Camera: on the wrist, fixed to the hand. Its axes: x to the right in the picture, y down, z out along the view.
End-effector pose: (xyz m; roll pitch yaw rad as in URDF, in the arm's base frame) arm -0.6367 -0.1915 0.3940 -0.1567 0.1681 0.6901
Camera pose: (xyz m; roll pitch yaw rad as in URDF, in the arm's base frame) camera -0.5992 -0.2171 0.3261 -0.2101 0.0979 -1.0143
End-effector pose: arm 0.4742 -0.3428 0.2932 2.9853 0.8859 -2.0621
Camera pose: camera 0.4819 -0.4210 0.3158 -2.2895 -0.1646 -0.5114
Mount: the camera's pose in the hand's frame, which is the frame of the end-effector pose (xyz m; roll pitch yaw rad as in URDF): 0.0238 -0.0330 -0.0709 -0.0610 0.2745 -1.6899
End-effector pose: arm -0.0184 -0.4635 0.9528 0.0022 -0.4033 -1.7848
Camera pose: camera -0.0611 -0.5051 0.8969 0.3590 0.3006 2.9297
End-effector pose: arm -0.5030 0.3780 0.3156 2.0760 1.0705 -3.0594
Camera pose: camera -0.5127 0.2989 0.2973 -1.9547 0.2402 -0.7223
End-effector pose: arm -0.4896 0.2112 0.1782 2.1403 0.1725 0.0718
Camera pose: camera -0.4700 0.2903 0.1844 -2.8491 0.6807 1.9373
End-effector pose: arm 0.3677 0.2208 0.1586 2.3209 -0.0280 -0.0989
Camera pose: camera 0.3980 0.2925 0.1834 -3.1335 0.5439 1.5889
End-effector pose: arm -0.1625 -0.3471 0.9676 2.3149 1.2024 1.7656
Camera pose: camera -0.2415 -0.3314 0.9539 -1.9124 0.0805 -2.3910
